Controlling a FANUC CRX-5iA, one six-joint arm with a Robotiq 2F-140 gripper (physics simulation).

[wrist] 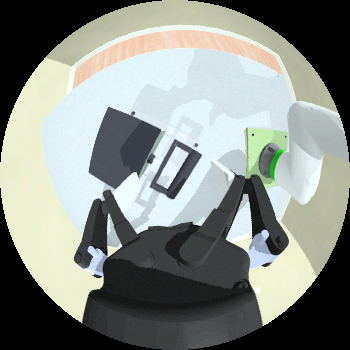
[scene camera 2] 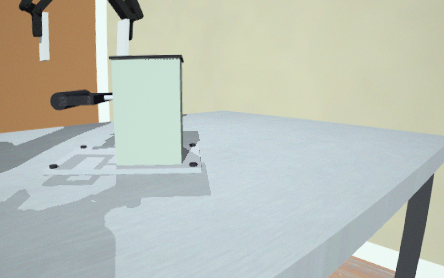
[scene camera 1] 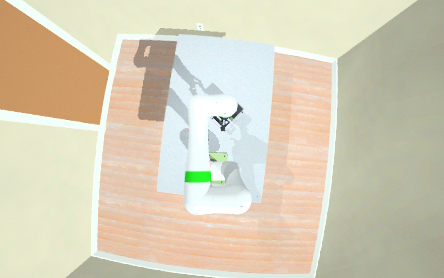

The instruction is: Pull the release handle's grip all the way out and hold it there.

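Observation:
The release handle's box (scene camera 2: 147, 110) (wrist: 125, 145) is pale green with a dark top and stands upright on a thin base plate (scene camera 2: 150, 170). Its black rectangular handle grip (scene camera 2: 72, 99) (wrist: 186, 175) sticks out sideways; a short pale rod shows between grip and box in scene camera 2. My gripper (scene camera 1: 220, 124) (scene camera 2: 83, 47) (wrist: 173, 173) is open and empty, its fingers wide apart above the grip and not touching it. In scene camera 2 one fingertip's lower end is hidden behind the box's top edge. In scene camera 1 the arm hides most of the box and grip.
The grey table (scene camera 1: 255, 65) (scene camera 2: 300, 175) (wrist: 65, 130) bears the box and the arm's green mounting plate (scene camera 1: 218, 156) (wrist: 254, 137). The white arm (scene camera 1: 198, 145) (wrist: 320, 130) reaches over the table. A wall stands behind the table in scene camera 2.

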